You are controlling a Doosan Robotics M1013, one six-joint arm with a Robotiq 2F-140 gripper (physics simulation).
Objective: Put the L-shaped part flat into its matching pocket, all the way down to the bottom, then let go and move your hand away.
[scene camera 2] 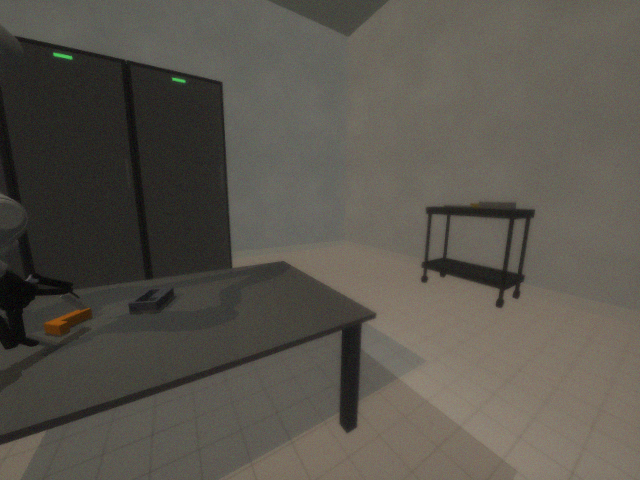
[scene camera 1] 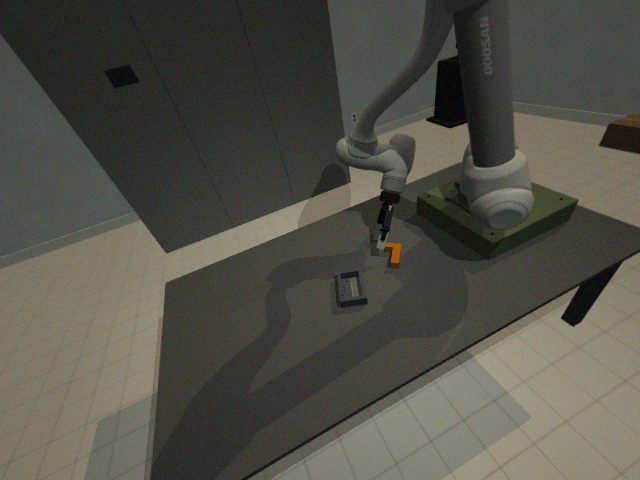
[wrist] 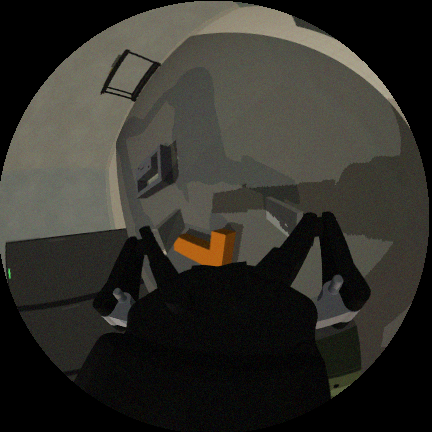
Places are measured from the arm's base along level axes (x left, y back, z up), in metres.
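Pixels of known places: gripper, between the fingertips: (scene camera 2: 70,325) (scene camera 1: 378,244) (wrist: 222,212).
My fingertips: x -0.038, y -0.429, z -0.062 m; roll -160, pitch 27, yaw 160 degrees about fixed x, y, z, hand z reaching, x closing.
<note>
For each thing: its top centre in the pictures, then the offset to it from my fingertips. Level surfaces: height alone.
- orange L-shaped part, centre of its top: (wrist: 194,243) (scene camera 1: 392,252) (scene camera 2: 72,315) dx +0.071, dy +0.020, dz +0.001 m
- small dark grey block with the pocket, centre of its top: (wrist: 145,173) (scene camera 1: 350,283) (scene camera 2: 152,294) dx +0.145, dy -0.186, dz +0.008 m
- grey table, height of its surface: dz -0.029 m
The orange L-shaped part (scene camera 1: 395,256) (scene camera 2: 56,326) (wrist: 218,248) lies flat on the table. The small dark grey block with the pocket (scene camera 1: 343,292) (scene camera 2: 144,306) (wrist: 156,187) sits apart from it, farther from the robot base; a pale strip shows inside its recess. My gripper (scene camera 1: 381,243) (scene camera 2: 53,318) (wrist: 222,212) is wide open and empty, low over the table next to the part. In the wrist view the part shows between the two fingers, nearer the left one and toward the palm. Its lower edge there is partly hidden by the gripper body.
The grey table (scene camera 1: 217,320) (scene camera 2: 289,304) (wrist: 280,100) carries the green base plate (scene camera 1: 454,232) under the arm, at the right in scene camera 1. Tall dark cabinets (scene camera 2: 180,170) stand behind the table. A black cart (scene camera 2: 480,212) stands on the floor away from the table.
</note>
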